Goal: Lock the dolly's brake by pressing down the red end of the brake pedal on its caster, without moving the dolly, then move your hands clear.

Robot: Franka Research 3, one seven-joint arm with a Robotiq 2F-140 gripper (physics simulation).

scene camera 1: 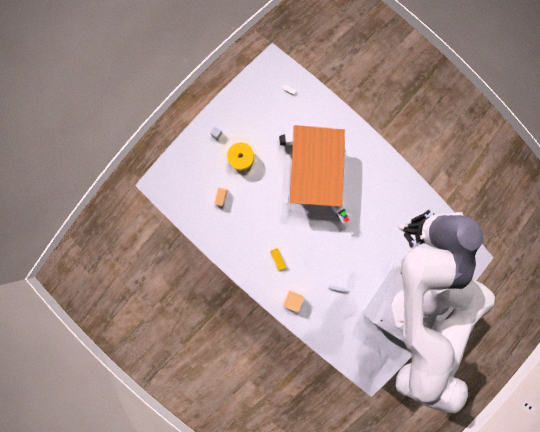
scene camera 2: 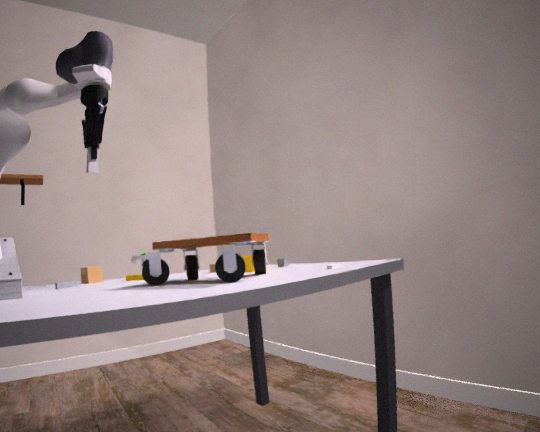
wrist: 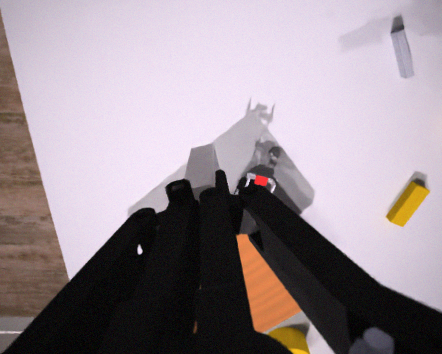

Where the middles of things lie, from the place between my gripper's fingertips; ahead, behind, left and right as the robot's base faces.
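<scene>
Dolly [scene camera 1: 317, 173]: from my hand, 25 cm below, 33 cm ahead, 4 cm to the right.
</scene>
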